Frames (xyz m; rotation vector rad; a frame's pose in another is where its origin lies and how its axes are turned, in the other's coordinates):
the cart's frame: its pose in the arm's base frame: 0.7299 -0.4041 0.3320 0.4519 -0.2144 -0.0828
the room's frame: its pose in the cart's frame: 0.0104 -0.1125 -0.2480 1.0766 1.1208 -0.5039
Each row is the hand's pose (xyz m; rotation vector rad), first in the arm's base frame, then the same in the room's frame.
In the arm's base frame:
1: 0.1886 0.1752 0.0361 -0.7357 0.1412 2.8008
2: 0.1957 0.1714 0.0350 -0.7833 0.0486 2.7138
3: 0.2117 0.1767 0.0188 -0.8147 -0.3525 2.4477
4: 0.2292 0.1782 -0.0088 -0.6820 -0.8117 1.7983
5: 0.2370 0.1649 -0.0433 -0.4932 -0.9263 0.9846
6: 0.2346 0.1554 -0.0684 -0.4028 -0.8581 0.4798
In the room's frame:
1: -0.0593 -0.3727 -0.7448 1.8904 -1.6921 -1.2655
2: -0.0562 -0.3690 -0.7382 1.9713 -1.5619 -1.2843
3: -0.0338 -0.3691 -0.7317 2.1172 -1.0765 -1.4691
4: -0.0050 -0.3769 -0.7183 2.3810 -0.1365 -1.7348
5: 0.0153 -0.3978 -0.6942 -2.3915 -0.9196 1.5400
6: 0.0253 -0.4186 -0.6802 -2.1180 -1.3795 1.1096

